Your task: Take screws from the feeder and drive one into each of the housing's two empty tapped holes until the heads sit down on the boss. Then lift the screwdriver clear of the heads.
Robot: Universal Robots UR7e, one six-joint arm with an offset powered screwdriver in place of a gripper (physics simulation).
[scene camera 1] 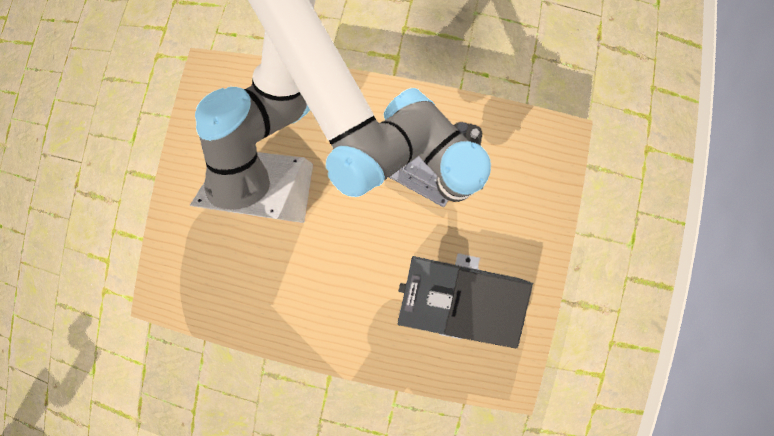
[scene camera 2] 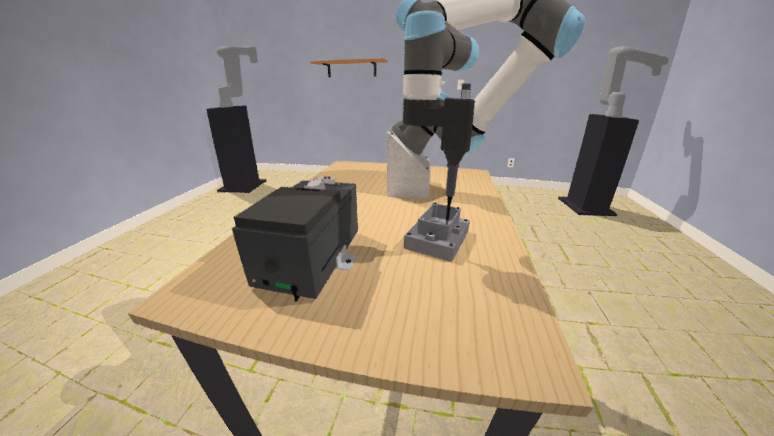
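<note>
The grey housing (scene camera 1: 419, 186) (scene camera 2: 428, 248) sits on the table, with a raised open box in its middle and small bosses around it; the arm covers part of it in scene camera 1. My screwdriver (scene camera 2: 448, 218) is upright over the housing in scene camera 2, its thin bit reaching down to the near right corner of the raised box's rim. Whether a screw is on the bit, and how deep it sits, is too small to tell. The two tapped holes cannot be made out. The black screw feeder (scene camera 1: 490, 311) (scene camera 2: 277, 254) stands apart from the housing.
A small metal bracket (scene camera 1: 472, 262) (scene camera 2: 345, 262) sticks out from the feeder's side facing the housing. The robot's base plate (scene camera 1: 287, 186) is bolted to the wooden table (scene camera 1: 335, 303) (scene camera 2: 433, 346). Two black pedestals (scene camera 2: 233, 146) (scene camera 2: 602, 162) with grey arms stand on the floor behind.
</note>
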